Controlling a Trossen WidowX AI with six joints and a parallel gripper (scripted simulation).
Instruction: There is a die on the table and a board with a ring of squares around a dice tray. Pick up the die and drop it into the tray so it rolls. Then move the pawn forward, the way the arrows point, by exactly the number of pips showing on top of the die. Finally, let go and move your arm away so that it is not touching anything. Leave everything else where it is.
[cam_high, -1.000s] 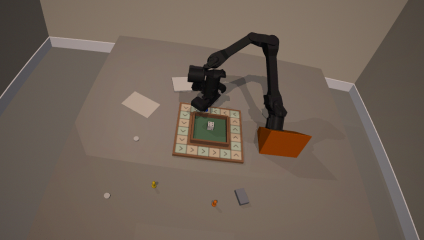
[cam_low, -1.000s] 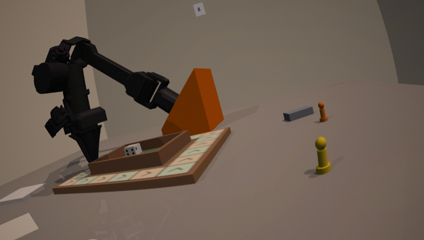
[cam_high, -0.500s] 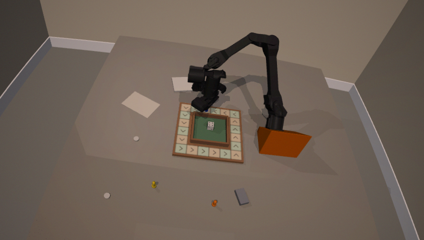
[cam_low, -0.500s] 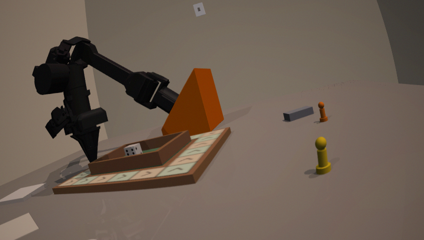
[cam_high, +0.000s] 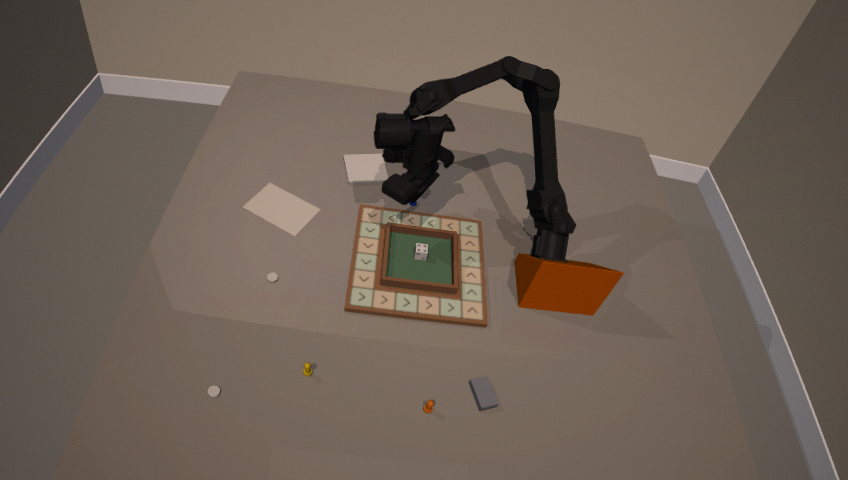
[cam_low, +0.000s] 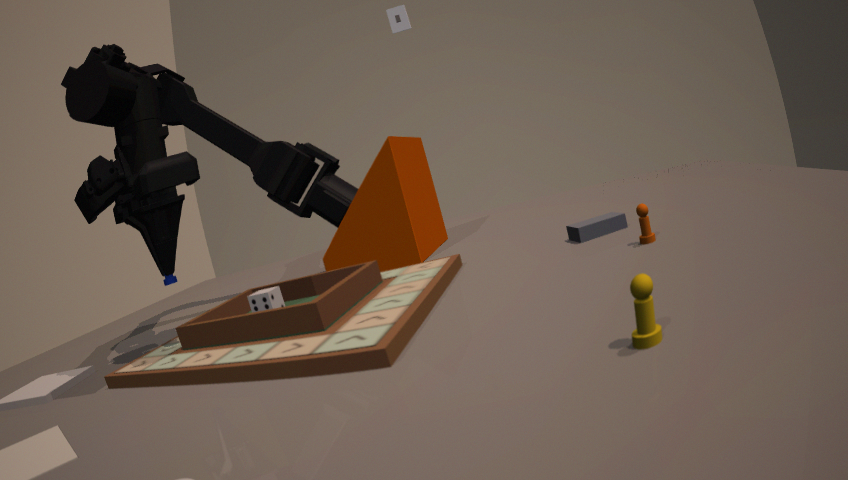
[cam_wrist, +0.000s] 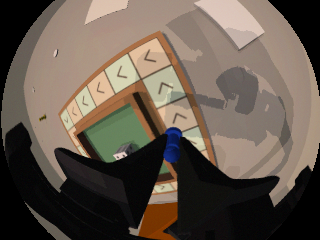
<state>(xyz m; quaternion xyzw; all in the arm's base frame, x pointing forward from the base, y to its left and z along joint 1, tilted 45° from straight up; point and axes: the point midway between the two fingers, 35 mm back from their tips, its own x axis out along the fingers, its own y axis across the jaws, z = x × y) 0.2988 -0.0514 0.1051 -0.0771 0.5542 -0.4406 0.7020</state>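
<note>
Now: gripper tip 30 mm past the white die, 100 mm to the right of it and 50 mm above it. From my gripper tip the other things lie so: blue pawn 10 mm above; then yellow pawn 160 mm ahead, 400 mm to the left, 60 mm below; then green tray floor 30 mm behind, 110 mm to the left, 70 mm below.
</note>
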